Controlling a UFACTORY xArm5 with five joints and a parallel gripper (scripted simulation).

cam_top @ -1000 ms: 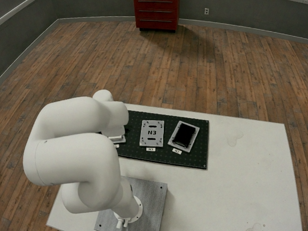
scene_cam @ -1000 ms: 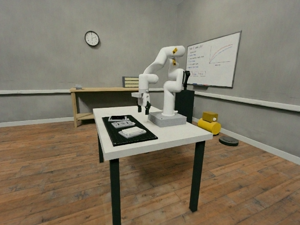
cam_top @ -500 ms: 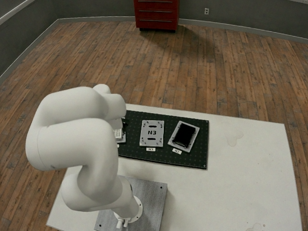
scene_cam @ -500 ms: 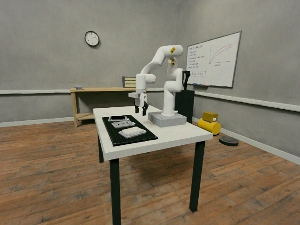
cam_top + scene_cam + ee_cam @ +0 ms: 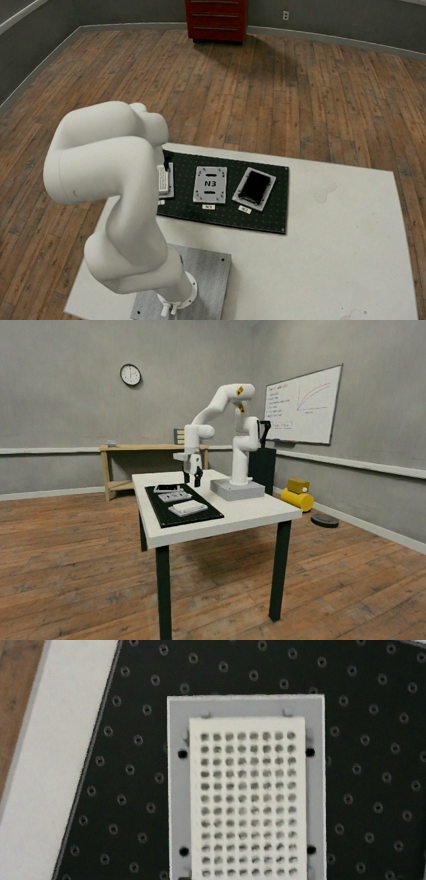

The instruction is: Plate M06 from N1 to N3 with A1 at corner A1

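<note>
The white plate M06 lies 30 mm ahead of my hand, 20 mm to the left of it and 110 mm below it. From my hand the other things lie so: nest N1: 30 mm ahead, 20 mm to the left, 130 mm below; nest N3: 50 mm ahead, 190 mm to the right, 130 mm below; black plate M09: 60 mm ahead, 370 mm to the right, 110 mm below.
</note>
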